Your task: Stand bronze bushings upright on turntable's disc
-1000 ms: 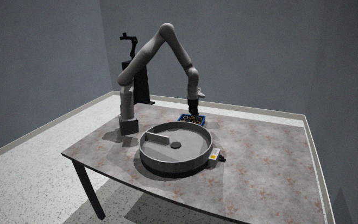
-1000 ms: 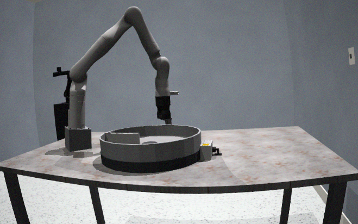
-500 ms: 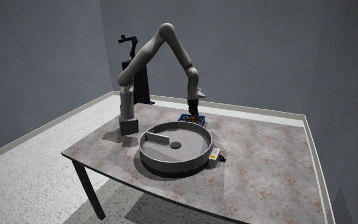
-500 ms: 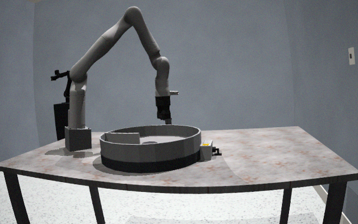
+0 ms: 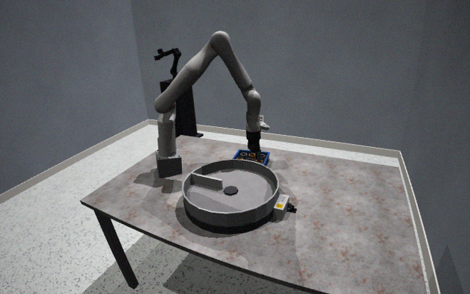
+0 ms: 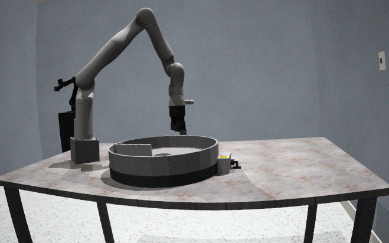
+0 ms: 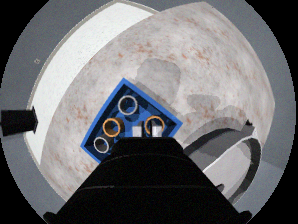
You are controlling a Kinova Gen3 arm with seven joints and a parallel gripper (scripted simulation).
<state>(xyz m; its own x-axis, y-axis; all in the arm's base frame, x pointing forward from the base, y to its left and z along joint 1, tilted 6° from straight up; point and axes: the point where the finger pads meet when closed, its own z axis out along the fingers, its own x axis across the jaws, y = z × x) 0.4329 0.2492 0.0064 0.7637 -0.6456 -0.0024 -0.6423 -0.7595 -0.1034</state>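
Now: hand 50 mm past the blue crate, 10 mm to the right of it and 40 mm above it. The rest, counted from my hand: grey turntable disc: 20 mm ahead, 330 mm to the right, 10 mm below.
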